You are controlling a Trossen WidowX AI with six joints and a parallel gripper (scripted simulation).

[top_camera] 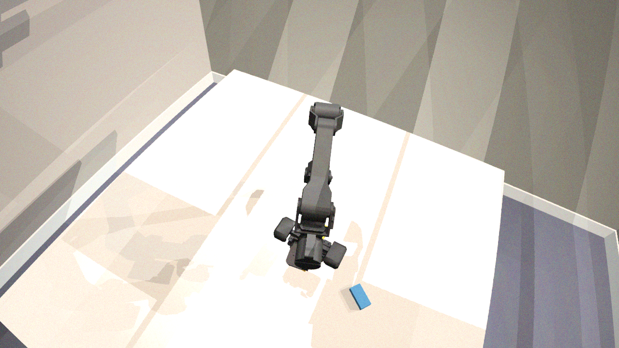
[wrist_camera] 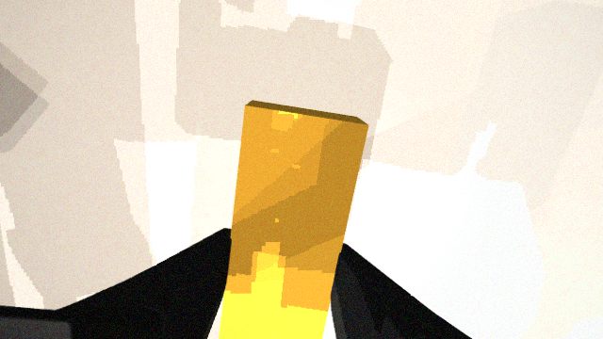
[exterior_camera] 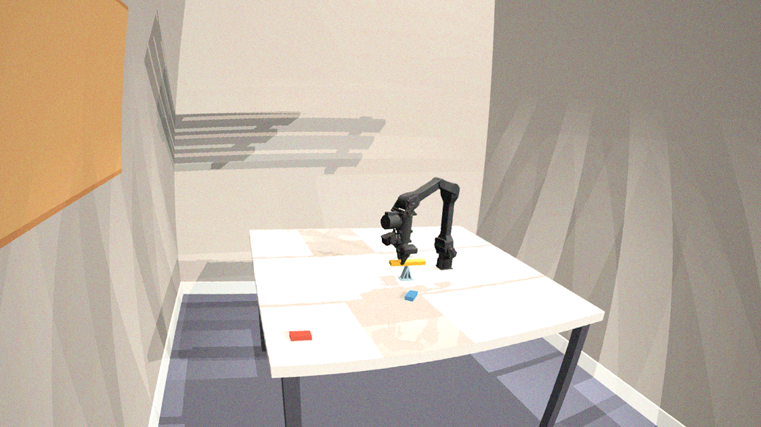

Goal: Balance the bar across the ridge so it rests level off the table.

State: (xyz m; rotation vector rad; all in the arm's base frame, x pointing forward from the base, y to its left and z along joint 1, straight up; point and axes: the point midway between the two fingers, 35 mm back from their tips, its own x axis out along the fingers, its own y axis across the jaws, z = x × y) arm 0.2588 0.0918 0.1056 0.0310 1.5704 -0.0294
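Now: the yellow bar 30 mm behind my gripper tip. Round my gripper tip: blue block 20 mm ahead, 180 mm to the left, 60 mm below; red block 480 mm ahead, 410 mm to the left, 60 mm below.
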